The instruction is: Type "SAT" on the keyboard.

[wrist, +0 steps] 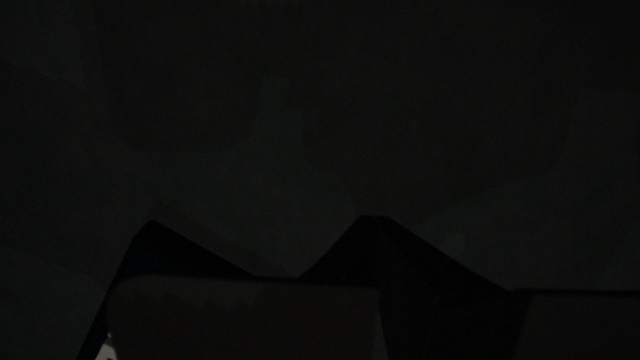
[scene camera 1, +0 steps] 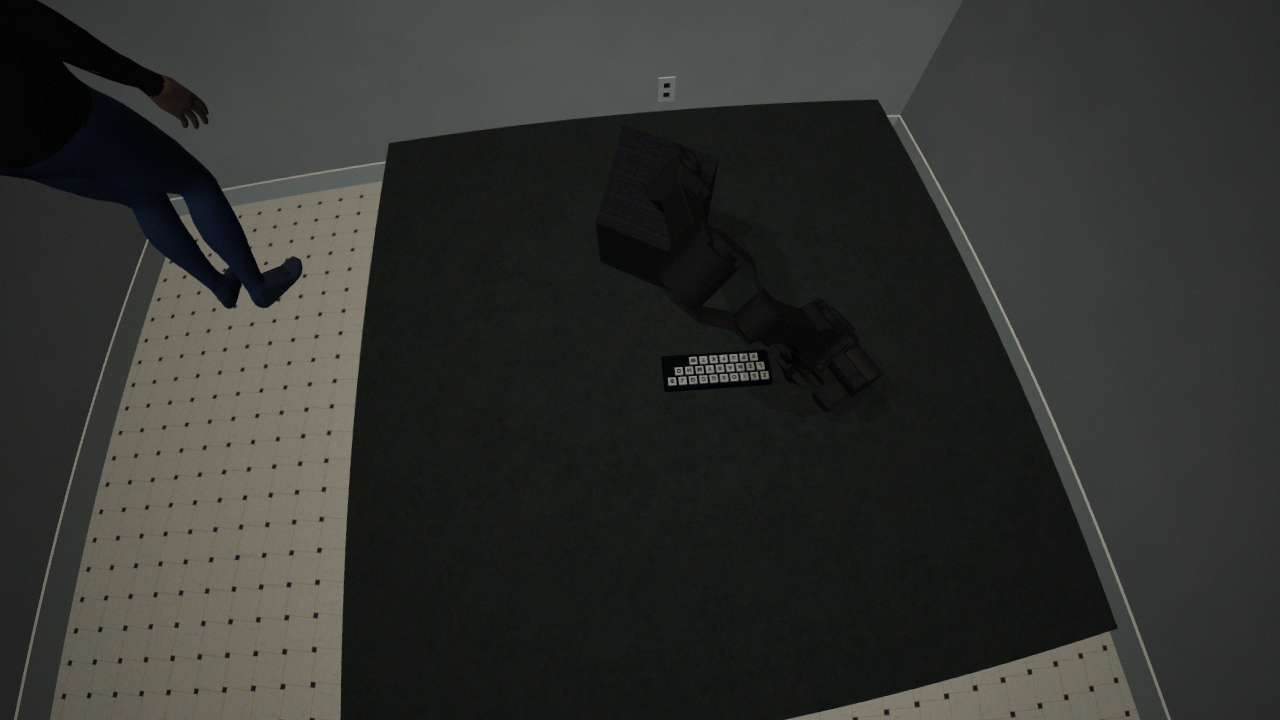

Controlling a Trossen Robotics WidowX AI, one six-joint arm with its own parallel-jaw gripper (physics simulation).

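Seen in the pictures: gripper, fingertip midpoint: (wrist: 371, 230) (scene camera 1: 788, 379); arm's base, origin of the base link: (scene camera 1: 682, 176).
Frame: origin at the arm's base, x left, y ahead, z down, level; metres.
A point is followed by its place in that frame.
Note:
The keyboard (scene camera 1: 716, 368) {x -0.045, y 0.271, z 0.207 m}, dark with three rows of pale lettered keys, lies flat on the dark table. In the wrist view a dark corner of the keyboard (wrist: 160, 250) {x 0.059, y 0.283, z 0.213 m} shows at the lower left, with part of one pale key at the bottom edge. Most of it is hidden behind the gripper's body. My gripper (scene camera 1: 785, 359) {x 0.075, y 0.343, z 0.223 m} (wrist: 371, 230) {x 0.075, y 0.343, z 0.223 m} is shut and empty. Its fingertips are just beyond the keyboard's right end in the scene view, beside it and not over the keys. Their height above the table is hard to tell in the dim light.
The arm's dark block-shaped base (scene camera 1: 631, 201) {x -0.083, y -0.027, z 0.052 m} stands toward the back of the table (scene camera 1: 537, 537) {x -0.451, y 0.415, z 0.223 m}. A person (scene camera 1: 192, 192) in a dark top and blue trousers stands on the tiled floor at the left. A wall outlet (scene camera 1: 666, 88) shows behind the table.

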